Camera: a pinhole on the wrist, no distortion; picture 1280 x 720 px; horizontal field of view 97.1 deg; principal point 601.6 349.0 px. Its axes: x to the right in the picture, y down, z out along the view. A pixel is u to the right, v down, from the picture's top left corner.
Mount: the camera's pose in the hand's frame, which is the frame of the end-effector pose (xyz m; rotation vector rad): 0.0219 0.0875 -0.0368 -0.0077 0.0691 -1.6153
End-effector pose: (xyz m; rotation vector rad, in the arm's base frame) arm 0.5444 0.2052 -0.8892 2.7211 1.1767 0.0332
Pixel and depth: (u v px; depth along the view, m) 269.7 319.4 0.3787
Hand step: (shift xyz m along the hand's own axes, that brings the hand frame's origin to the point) 0.0304 0.2952 0.3505
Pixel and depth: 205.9 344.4 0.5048
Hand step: 0.0581 0.4203 0.4806
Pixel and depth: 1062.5 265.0 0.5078
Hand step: -0.0482 -0.3428 0.4581
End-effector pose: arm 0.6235 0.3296 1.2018 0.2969 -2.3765 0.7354
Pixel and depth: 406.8 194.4 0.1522
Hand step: -0.0100 0.1356 0.1191
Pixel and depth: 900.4 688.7 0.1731
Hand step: 0.1298 -0.0153 0.1274
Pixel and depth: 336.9 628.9 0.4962
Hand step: 0.3014 0.2888 0.4551
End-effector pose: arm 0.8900 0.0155 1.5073 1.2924 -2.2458 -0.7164
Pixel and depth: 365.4 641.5 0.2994
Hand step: 0.1965 0.1936 0.2591
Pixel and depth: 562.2 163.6 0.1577
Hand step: -0.0217 0.0945 0.1236
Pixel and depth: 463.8 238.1 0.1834
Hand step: -0.0032 0.1264 0.1497
